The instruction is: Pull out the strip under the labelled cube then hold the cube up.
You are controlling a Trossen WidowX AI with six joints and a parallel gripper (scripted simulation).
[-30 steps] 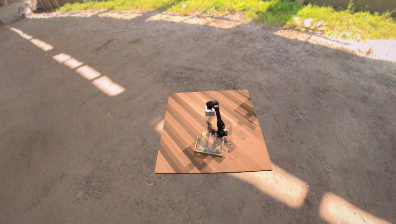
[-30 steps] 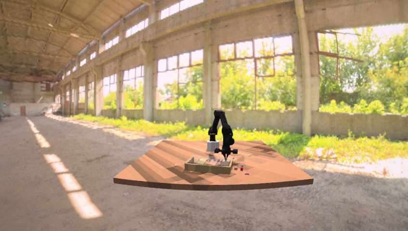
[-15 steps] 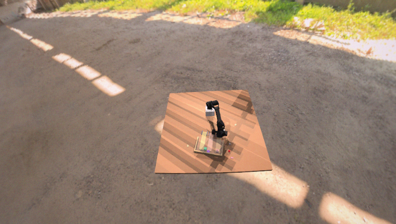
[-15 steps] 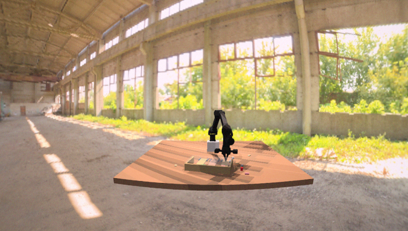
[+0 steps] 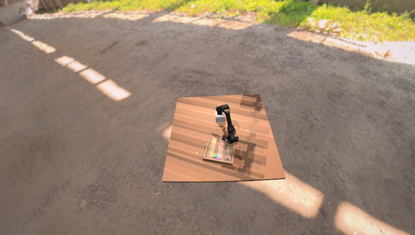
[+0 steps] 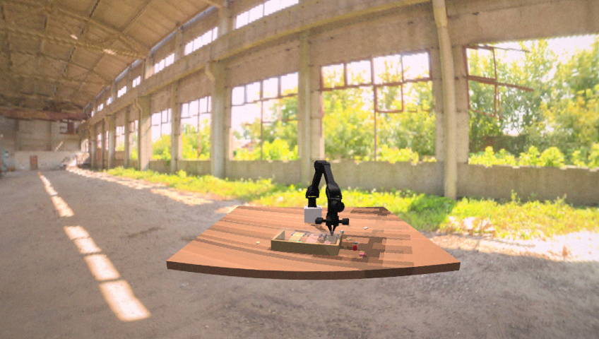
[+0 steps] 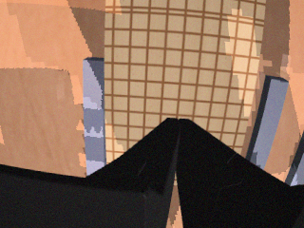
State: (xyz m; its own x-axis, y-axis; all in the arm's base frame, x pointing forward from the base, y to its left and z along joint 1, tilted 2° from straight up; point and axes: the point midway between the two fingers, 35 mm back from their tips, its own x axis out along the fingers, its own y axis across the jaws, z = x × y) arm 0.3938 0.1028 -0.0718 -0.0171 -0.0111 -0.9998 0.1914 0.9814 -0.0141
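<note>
My gripper tip is 100 mm short of the tan checked strip and 20 mm to the left of it.
</note>
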